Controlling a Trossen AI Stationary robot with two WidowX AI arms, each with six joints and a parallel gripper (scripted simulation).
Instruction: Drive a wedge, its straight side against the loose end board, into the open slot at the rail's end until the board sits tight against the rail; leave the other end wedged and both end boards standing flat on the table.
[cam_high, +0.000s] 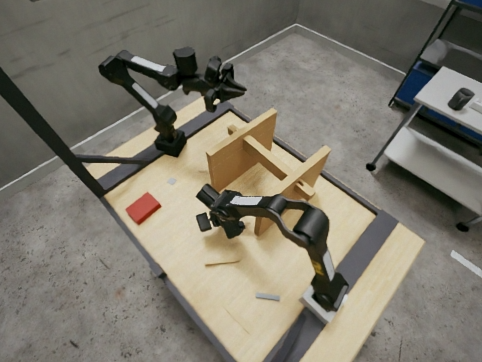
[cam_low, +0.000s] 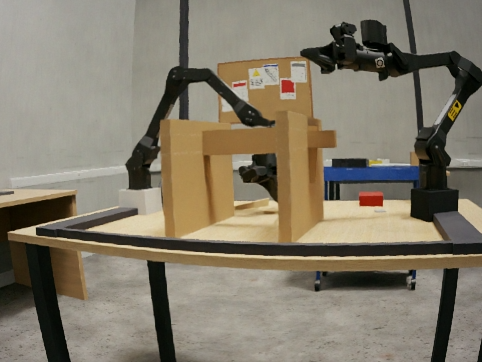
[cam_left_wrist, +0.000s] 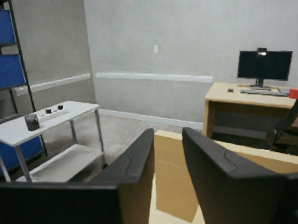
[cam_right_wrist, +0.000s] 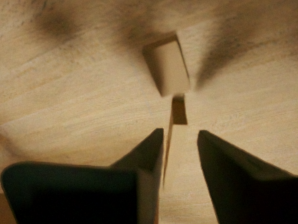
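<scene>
My right gripper is now 2 cm to the left of the small wooden piece and 6 cm above it. From my right hand the other things lie so: grey piece 6 cm behind, 30 cm to the right, 6 cm below; then wooden rail 22 cm ahead, 1 cm to the left, 13 cm above; then red block 20 cm behind, 25 cm to the left, 5 cm below.
</scene>
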